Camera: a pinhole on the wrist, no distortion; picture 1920 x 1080 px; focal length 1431.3 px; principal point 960.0 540.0 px. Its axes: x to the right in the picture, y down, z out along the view. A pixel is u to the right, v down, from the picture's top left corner.
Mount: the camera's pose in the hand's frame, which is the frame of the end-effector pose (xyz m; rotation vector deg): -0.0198 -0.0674 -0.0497 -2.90 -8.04 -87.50
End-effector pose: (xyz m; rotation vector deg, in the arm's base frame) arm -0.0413 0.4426 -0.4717 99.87 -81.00 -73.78
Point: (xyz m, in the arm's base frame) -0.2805 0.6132 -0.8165
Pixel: 1772.9 510.8
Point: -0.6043 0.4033 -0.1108
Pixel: outside the picture
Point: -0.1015 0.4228 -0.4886
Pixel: outside the picture
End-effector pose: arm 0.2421 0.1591 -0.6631 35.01 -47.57 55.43
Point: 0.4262 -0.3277 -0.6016
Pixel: outside the picture
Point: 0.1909 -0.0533 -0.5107
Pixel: 999.7 771.6
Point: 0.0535 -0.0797 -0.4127
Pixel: 657.7 824.7
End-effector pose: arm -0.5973 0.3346 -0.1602 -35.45 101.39 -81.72
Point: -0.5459 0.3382 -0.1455
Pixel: 232.9 395.5
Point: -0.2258 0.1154 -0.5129
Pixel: 126.5 816.5
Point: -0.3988 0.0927 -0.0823
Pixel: 1373.8 902.8
